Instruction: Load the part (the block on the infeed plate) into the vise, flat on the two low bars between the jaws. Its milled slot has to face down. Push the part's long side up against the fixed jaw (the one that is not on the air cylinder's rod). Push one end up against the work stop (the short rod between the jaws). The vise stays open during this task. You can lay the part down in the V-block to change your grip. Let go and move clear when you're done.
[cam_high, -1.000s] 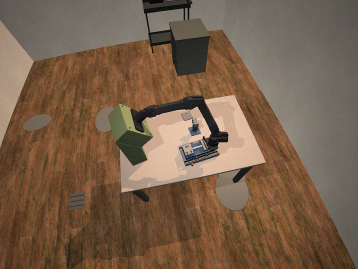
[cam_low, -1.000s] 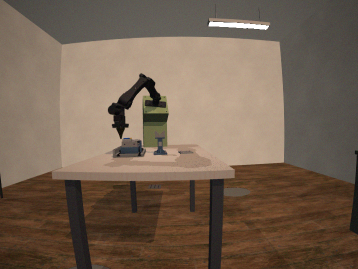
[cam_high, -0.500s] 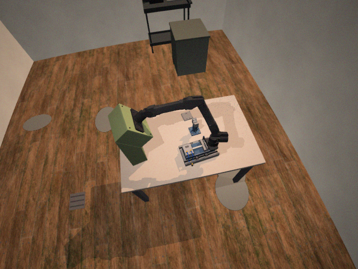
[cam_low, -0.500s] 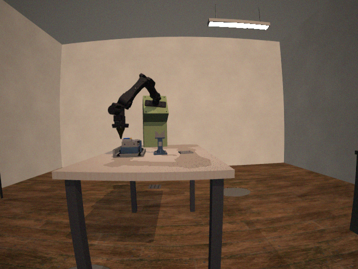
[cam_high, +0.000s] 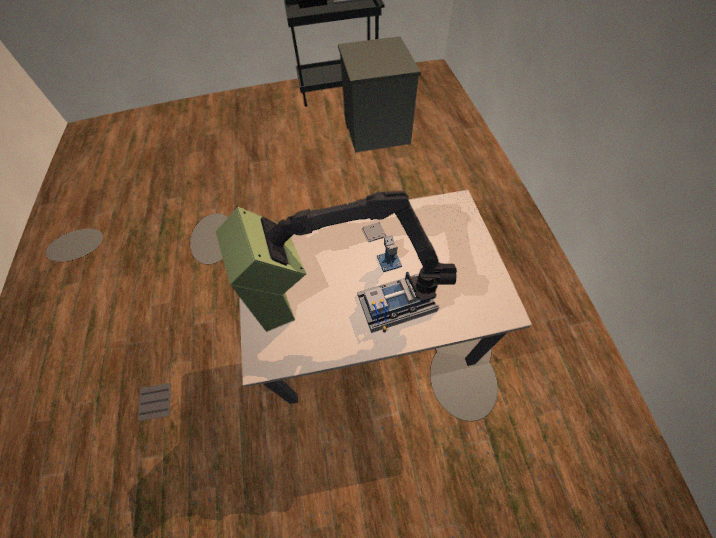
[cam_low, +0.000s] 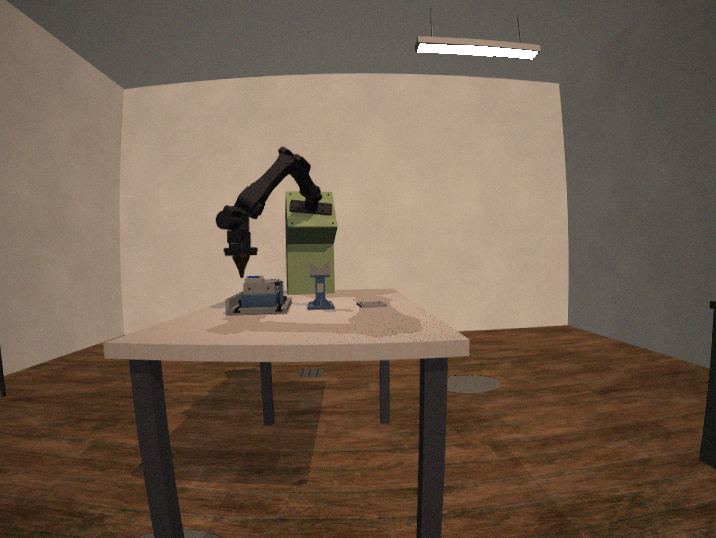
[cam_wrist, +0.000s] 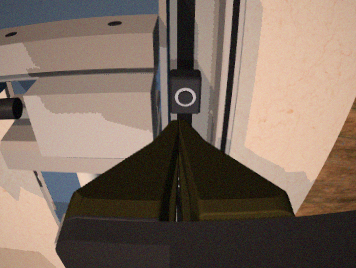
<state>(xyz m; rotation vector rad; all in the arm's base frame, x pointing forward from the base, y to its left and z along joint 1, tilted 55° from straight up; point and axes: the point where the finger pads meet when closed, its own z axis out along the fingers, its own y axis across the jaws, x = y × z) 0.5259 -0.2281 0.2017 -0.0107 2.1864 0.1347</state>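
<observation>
The part lies 4 cm to the left of my hand and 3 cm below it. The rest, counted from my hand: moving jaw (4 cm behind, 6 cm to the left, 4 cm below); dark work stop rod (1 cm behind, 11 cm to the left, 3 cm below); grey jaw (2 cm ahead, 6 cm to the left, 4 cm below).
</observation>
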